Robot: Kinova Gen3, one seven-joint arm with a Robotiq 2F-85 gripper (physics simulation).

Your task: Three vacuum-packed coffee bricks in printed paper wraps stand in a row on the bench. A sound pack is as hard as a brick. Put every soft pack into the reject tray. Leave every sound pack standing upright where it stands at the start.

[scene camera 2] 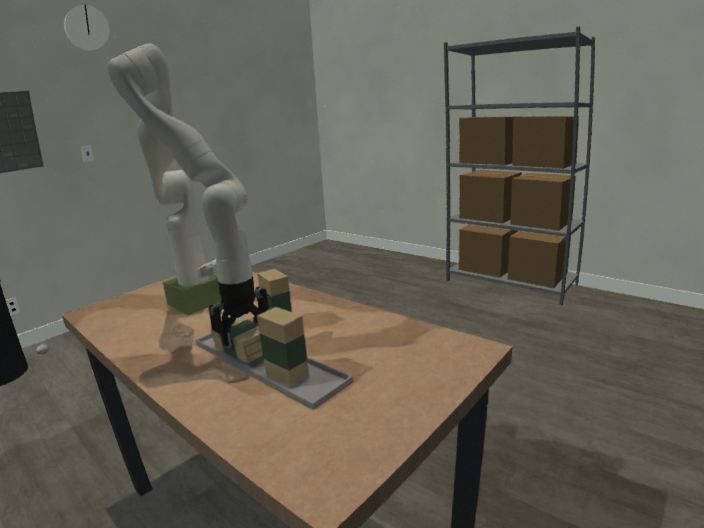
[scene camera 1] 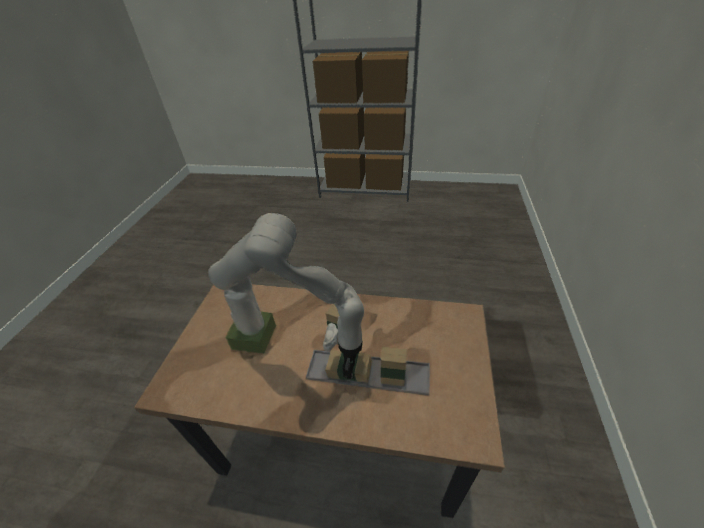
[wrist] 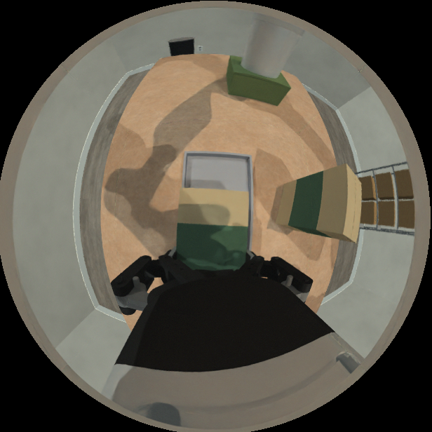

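Where they show: gripper, fingertip midpoint: (scene camera 1: 351, 366); arm's base at its link origin: (scene camera 2: 193, 280) (scene camera 1: 252, 325).
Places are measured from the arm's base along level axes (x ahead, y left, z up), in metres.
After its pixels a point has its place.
Note:
My gripper (scene camera 1: 348, 373) @[y -0.085, x 0.400, z -0.029 m] (scene camera 2: 244, 322) is shut on a coffee pack (scene camera 1: 362, 369) @[y -0.107, x 0.443, z -0.001 m] (scene camera 2: 250, 345) @[y -0.106, x 0.459, z -0.015 m] (wrist: 212, 207), tan with a green band, lying on its side along the left half of the grey reject tray (scene camera 1: 419, 376) @[y -0.056, x 0.629, z -0.072 m] (scene camera 2: 322, 386) @[y -0.058, x 0.625, z -0.072 m] (wrist: 217, 172). It is very low over the tray floor; whether it touches is hard to tell. A second pack (scene camera 1: 392, 372) @[y -0.103, x 0.541, z 0.003 m] (scene camera 2: 284, 347) @[y -0.101, x 0.577, z 0.020 m] stands upright in the tray's right half, close to the held one's end. A third pack (scene camera 1: 331, 317) @[y 0.045, x 0.302, z 0.053 m] (scene camera 2: 274, 282) @[y 0.046, x 0.359, z 0.058 m] (wrist: 320, 204) stands upright on the bench behind the tray, partly hidden by the arm in scene camera 1.
The green base block (scene camera 1: 250, 336) @[y -0.049, x 0.015, z -0.002 m] (scene camera 2: 187, 296) @[y -0.054, x 0.059, z -0.020 m] (wrist: 257, 86) carries the arm at the bench's left. A shelf rack (scene camera 1: 363, 43) (scene camera 2: 523, 44) with brown boxes stands by the far wall, away from the bench (scene camera 1: 443, 414) @[y -0.173, x 0.713, z -0.076 m] (scene camera 2: 398, 409) @[y -0.019, x 0.786, z -0.075 m].

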